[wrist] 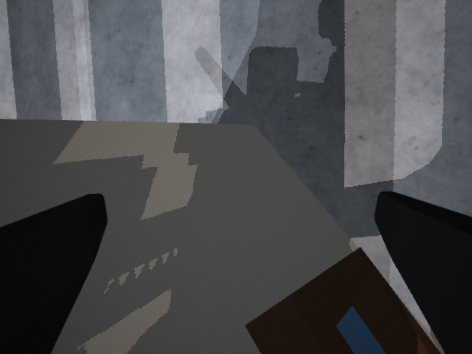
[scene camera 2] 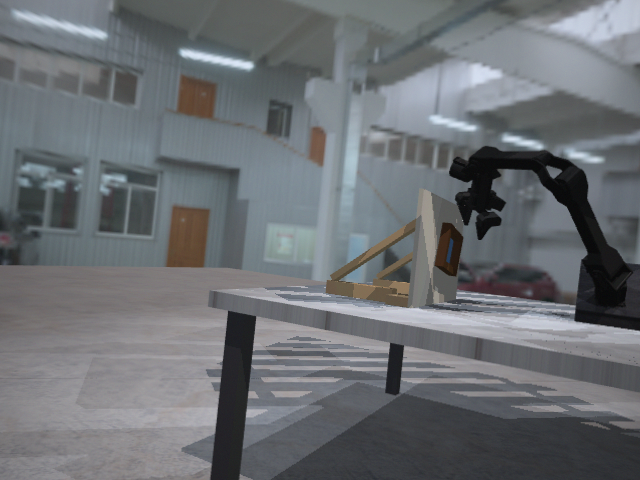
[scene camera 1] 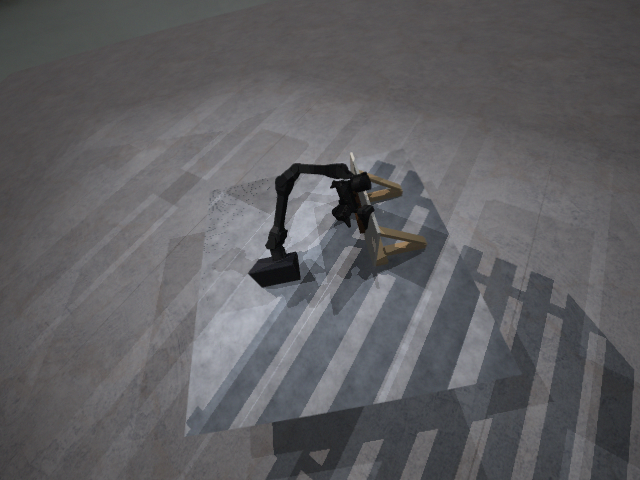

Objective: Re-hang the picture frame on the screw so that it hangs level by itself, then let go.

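Pixels of known places: gripper, fingertip midpoint: (wrist: 242,206) (scene camera 2: 472,232) (scene camera 1: 357,228); arm's base, origin of the base link: (scene camera 2: 610,297) (scene camera 1: 279,258).
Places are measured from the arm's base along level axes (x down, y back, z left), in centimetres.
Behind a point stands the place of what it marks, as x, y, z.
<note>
The small brown picture frame (scene camera 1: 361,225) @[-9.9, -41.1, -2.3] (scene camera 2: 443,246) @[-9.1, -43.6, 14.4] (wrist: 317,310) @[-11.8, -40.5, -1.7] with a blue centre is against the front of the upright pale board (scene camera 1: 372,240) @[-9.9, -42.8, -11.3] (scene camera 2: 423,253) @[-6.6, -46.9, 25.3] (wrist: 210,270) @[-11.7, -43.4, -6.1]. It looks tilted against the board's edges in scene camera 2. My gripper (scene camera 1: 356,227) @[-14.9, -38.1, -6.3] (scene camera 2: 474,229) @[-14.9, -38.1, -6.3] (wrist: 242,206) @[-14.9, -38.1, -6.3] is open, with nothing between its fingers. It points down in front of the board, with its fingertips near the height of the frame's top in scene camera 2. In the wrist view the frame is at the lower right, partly behind the right finger. I cannot make out the screw.
Two wooden braces (scene camera 1: 405,241) @[-4.8, -57.7, -13.6] (scene camera 2: 372,250) @[-6.0, -60.9, 24.9] support the board from behind. The board stands on the grey table (scene camera 1: 232,372) @[7.6, 30.7, -42.2] (scene camera 2: 320,317) @[9.2, -60.9, 58.6]. The arm's dark base (scene camera 1: 276,271) @[-6.5, 1.1, -10.0] (scene camera 2: 589,304) @[2.6, -5.1, 2.0] is on the table, on the board's front side. Shadow stripes cross the table.
</note>
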